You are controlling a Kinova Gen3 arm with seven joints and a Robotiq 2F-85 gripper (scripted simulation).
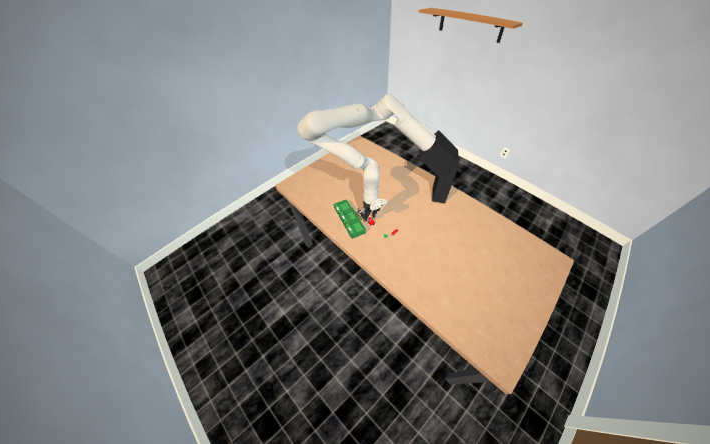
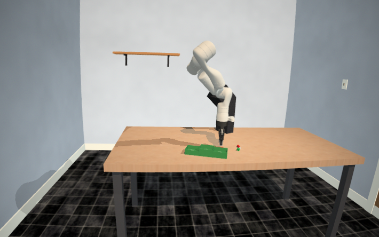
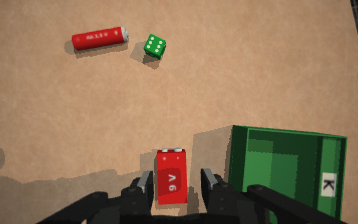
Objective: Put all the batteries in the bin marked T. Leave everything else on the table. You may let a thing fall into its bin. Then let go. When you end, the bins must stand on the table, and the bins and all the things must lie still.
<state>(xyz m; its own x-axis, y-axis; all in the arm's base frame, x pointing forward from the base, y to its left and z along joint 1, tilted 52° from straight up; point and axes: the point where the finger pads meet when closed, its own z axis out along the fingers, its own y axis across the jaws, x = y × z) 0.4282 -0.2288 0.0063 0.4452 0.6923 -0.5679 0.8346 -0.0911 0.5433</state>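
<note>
Right now the red 9 V battery is 1 cm to the left of my hand and 5 cm below it. Also, from my hand: joined green bins 3 cm ahead, 12 cm to the right, 3 cm below; then small yellow nut 6 cm behind, 5 cm below; then green cylindrical battery 4 cm behind, 5 cm to the right, 5 cm below.
</note>
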